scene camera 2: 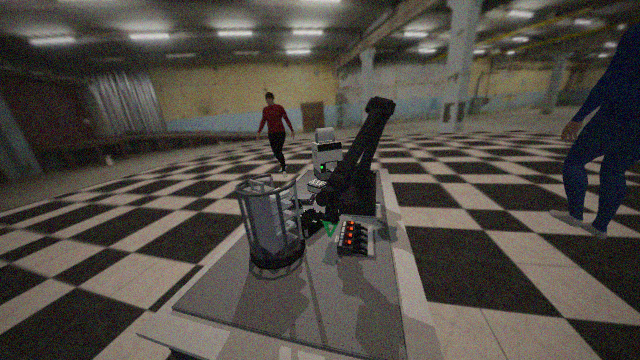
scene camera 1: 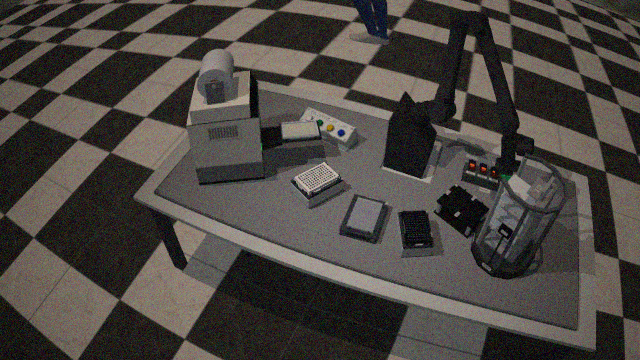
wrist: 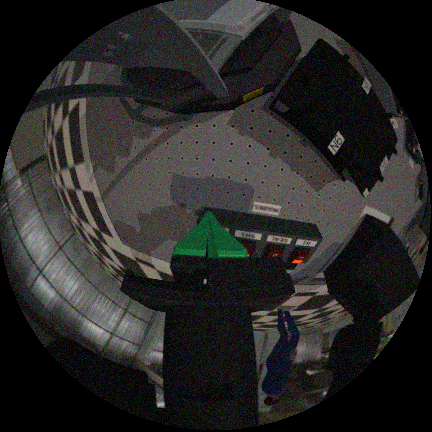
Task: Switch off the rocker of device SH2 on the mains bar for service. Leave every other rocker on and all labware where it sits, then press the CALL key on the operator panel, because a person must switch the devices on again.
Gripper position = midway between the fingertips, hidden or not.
Observation:
My gripper (wrist: 207, 215) is shut and holds nothing. Also in view: a cylindrical wire rack (wrist: 161, 64) and a button box (scene camera 1: 334, 132).

